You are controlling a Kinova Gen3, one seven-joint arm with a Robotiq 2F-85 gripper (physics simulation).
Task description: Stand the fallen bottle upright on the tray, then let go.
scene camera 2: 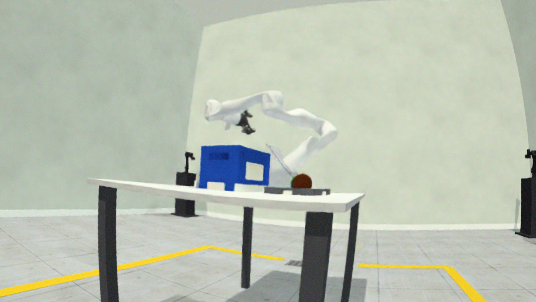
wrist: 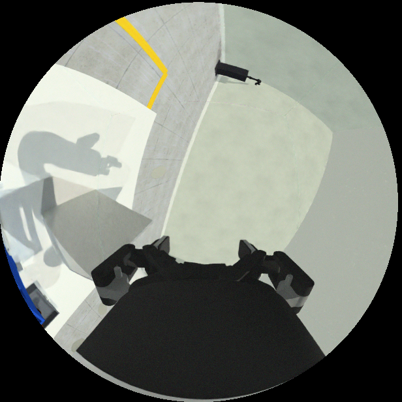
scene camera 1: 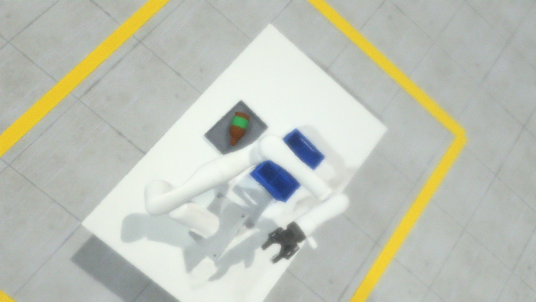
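Scene camera 1 shows the gripper [scene camera 1: 266, 255], and the wrist view has the same gripper [wrist: 204, 245] in its frame.
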